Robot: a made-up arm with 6 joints.
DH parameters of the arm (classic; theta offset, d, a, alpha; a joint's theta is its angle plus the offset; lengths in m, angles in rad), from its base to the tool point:
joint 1: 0 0.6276 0.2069 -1.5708
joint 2: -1.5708 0 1.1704 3.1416
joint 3: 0 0 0.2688 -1.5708
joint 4: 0 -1.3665 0 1.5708
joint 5: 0 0 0 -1.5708
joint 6: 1.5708 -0.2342 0 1.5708
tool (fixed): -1.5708 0 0 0
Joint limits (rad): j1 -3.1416..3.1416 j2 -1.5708..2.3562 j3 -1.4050..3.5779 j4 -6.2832..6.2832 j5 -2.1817..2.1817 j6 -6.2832..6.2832
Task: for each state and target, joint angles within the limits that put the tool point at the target. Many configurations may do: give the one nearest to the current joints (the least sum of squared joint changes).
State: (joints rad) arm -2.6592 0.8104 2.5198 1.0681 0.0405 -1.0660
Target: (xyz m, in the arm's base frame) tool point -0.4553 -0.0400 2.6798
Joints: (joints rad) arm -3.0032 1.0178 2.9085 1.0810 -0.1125 -1.0660
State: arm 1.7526 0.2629 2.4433 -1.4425 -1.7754 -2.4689
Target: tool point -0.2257 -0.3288 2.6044
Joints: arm 1.5701 0.3929 2.6105 -1.4678 -1.8248 -2.4689
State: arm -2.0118 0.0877 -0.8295 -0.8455 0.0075 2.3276
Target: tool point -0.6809 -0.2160 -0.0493
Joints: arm -2.7953 0.6446 -1.2282 -0.8741 0.1562 2.3276
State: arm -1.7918 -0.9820 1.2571 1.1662 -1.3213 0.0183
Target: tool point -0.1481 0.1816 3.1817
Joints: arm -1.8408 -0.3715 1.0284 1.0839 -1.1775 0.0183
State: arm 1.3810 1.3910 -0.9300 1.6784 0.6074 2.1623
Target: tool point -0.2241 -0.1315 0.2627
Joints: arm 1.2036 1.8376 -1.4050 1.9124 0.8241 2.1623
